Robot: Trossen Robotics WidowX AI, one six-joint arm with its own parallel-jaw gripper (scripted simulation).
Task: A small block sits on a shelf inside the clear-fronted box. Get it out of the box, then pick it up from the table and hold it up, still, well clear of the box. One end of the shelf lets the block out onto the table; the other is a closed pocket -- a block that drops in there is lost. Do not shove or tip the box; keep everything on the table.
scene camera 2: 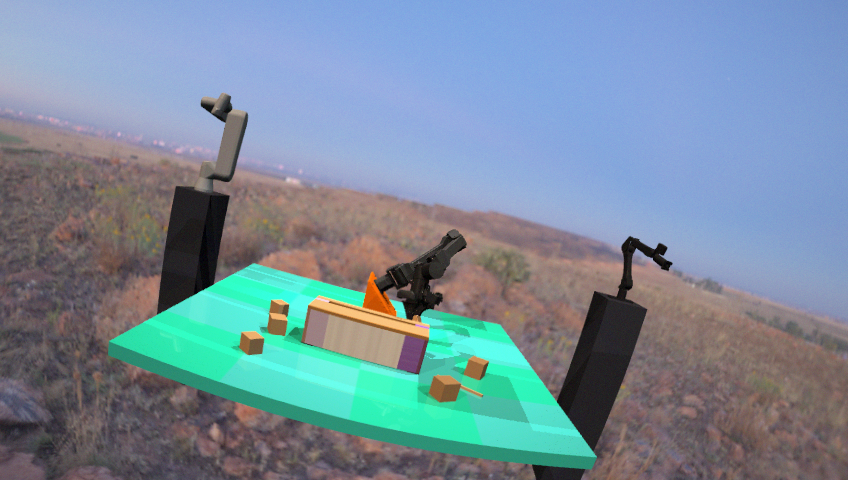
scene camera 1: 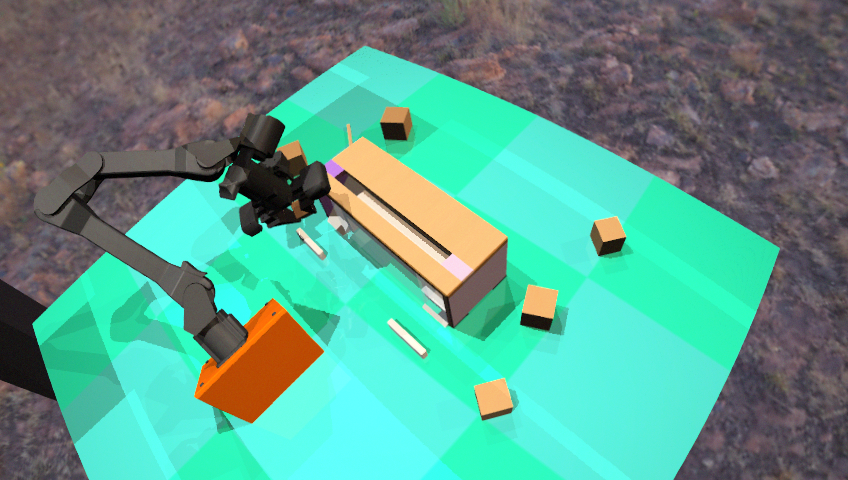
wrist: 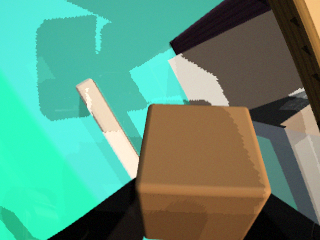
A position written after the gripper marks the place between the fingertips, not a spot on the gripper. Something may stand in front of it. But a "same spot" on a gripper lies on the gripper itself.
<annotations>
gripper: scene camera 2 411,324; scene camera 1; wrist
long tan box: scene camera 2; scene camera 1; wrist 258,61
same spot on long tan box: (scene camera 1: pixel 450 258) = (scene camera 2: pixel 327 301)
same spot on gripper: (wrist: pixel 121 208) = (scene camera 1: pixel 291 210)
</annotations>
